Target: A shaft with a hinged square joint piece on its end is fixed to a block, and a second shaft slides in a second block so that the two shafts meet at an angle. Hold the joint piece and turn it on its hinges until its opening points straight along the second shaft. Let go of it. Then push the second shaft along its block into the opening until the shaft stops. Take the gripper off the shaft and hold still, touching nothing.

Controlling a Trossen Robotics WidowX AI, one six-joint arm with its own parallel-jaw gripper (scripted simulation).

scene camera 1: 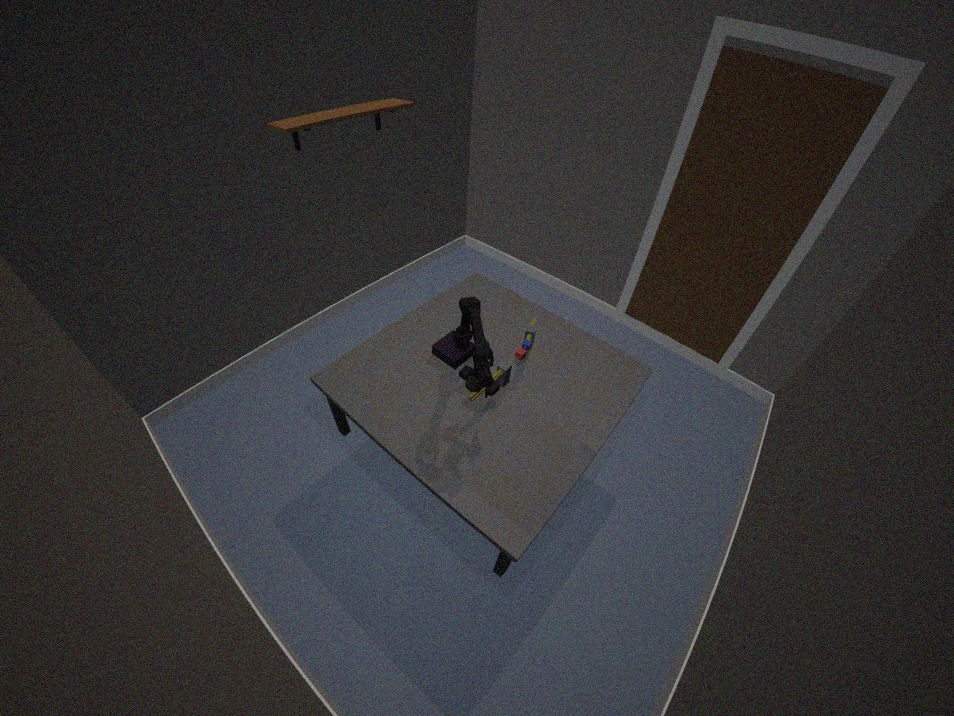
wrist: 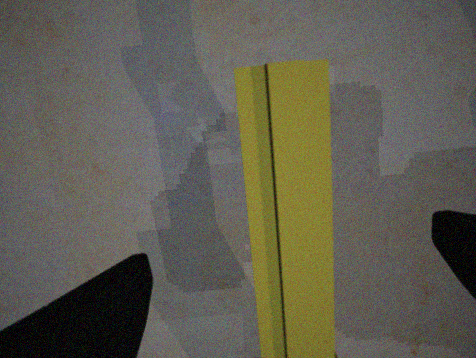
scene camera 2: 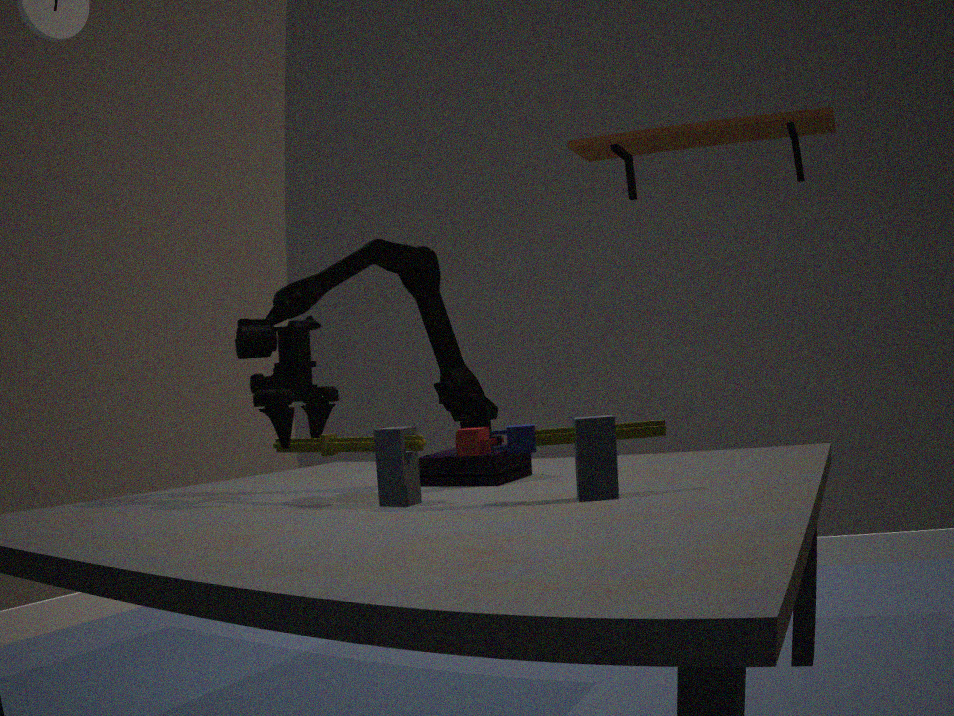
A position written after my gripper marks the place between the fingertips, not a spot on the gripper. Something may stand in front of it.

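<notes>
In scene camera 2 I find my gripper (scene camera 2: 300, 446), open and holding nothing, and a red joint piece (scene camera 2: 472, 441) is there as well. The wrist view gives me a sliding yellow shaft (wrist: 284, 114), and my gripper (wrist: 290, 247) appears in it too.
</notes>
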